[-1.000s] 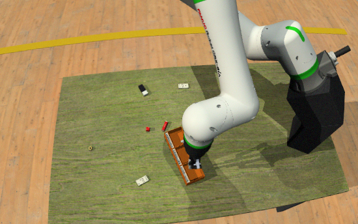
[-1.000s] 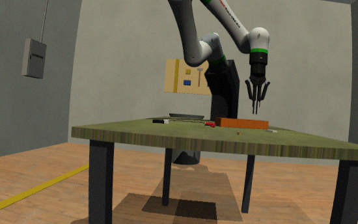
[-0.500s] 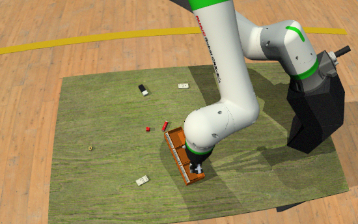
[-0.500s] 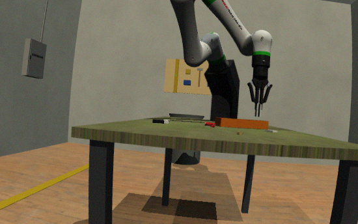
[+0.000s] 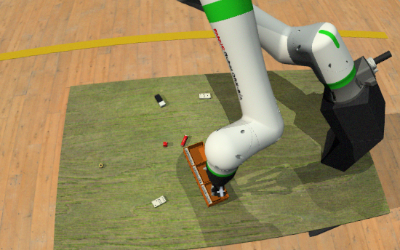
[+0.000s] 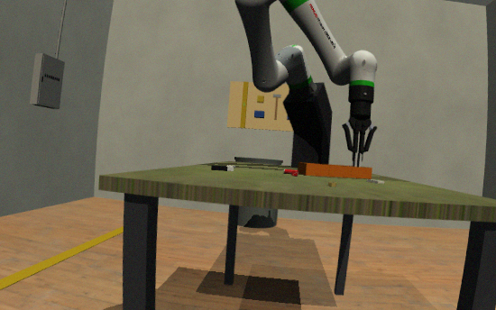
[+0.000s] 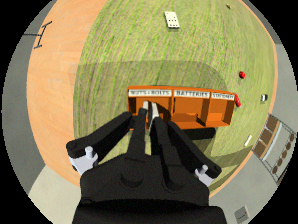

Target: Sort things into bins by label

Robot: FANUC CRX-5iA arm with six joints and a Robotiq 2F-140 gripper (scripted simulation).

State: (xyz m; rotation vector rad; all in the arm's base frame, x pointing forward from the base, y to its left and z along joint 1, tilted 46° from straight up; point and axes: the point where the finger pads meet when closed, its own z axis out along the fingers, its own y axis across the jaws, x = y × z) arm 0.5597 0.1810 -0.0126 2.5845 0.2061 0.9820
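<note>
Now: the black-and-white block 450 mm to the right of my hand, 170 mm ahead of it and 50 mm below it. From my hand the other things lie so: orange bin: 80 mm to the right, 40 mm below, 20 mm ahead; then red cylinder: 240 mm to the right, 80 mm ahead, 50 mm below; then small red cube: 240 mm to the right, 160 mm ahead, 50 mm below.
</note>
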